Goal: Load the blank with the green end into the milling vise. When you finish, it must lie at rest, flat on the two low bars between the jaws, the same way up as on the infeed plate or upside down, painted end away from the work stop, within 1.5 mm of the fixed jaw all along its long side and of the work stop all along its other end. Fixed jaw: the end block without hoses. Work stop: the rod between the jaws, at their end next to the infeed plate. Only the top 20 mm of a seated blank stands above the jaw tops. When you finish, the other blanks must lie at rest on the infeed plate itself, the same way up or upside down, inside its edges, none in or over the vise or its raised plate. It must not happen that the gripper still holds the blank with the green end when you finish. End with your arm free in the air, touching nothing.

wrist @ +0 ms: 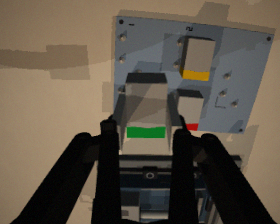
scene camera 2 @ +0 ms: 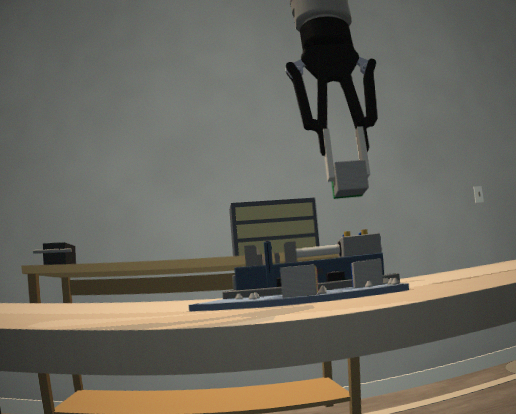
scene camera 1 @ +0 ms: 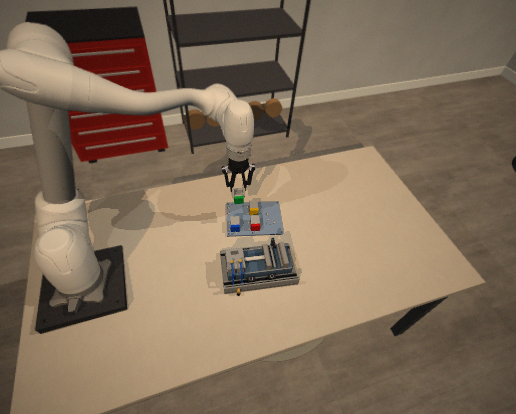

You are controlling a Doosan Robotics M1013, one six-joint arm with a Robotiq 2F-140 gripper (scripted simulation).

Scene:
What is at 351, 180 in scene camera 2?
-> A green-ended blank.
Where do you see a yellow-ended blank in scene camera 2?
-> At 296, 281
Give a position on a yellow-ended blank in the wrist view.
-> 197, 54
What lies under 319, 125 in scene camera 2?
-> The gripper.

